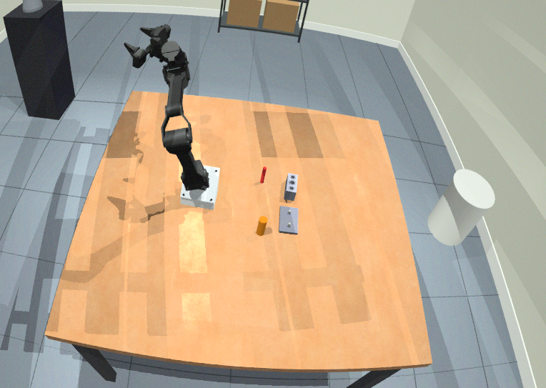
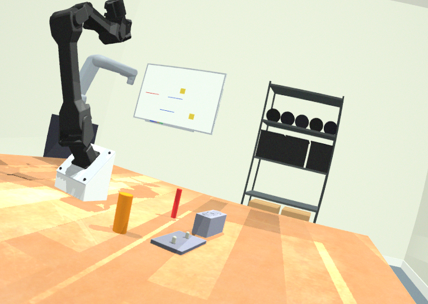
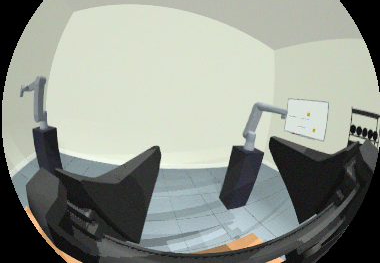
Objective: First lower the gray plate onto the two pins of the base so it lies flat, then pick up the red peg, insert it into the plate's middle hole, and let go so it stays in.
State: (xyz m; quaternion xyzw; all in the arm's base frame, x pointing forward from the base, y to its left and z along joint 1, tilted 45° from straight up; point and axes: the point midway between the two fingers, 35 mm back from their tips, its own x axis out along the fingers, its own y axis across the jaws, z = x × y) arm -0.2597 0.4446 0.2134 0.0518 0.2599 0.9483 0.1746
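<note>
The gray plate is 650 mm ahead of my gripper tip, 530 mm below it and 70 mm to the right of it. From my gripper tip the other things lie so: orange cylinder (550 mm ahead, 530 mm below, 290 mm to the right); then red peg (530 mm below, 530 mm ahead, 40 mm to the right); then base (650 mm ahead, 560 mm below, 210 mm to the right).
</note>
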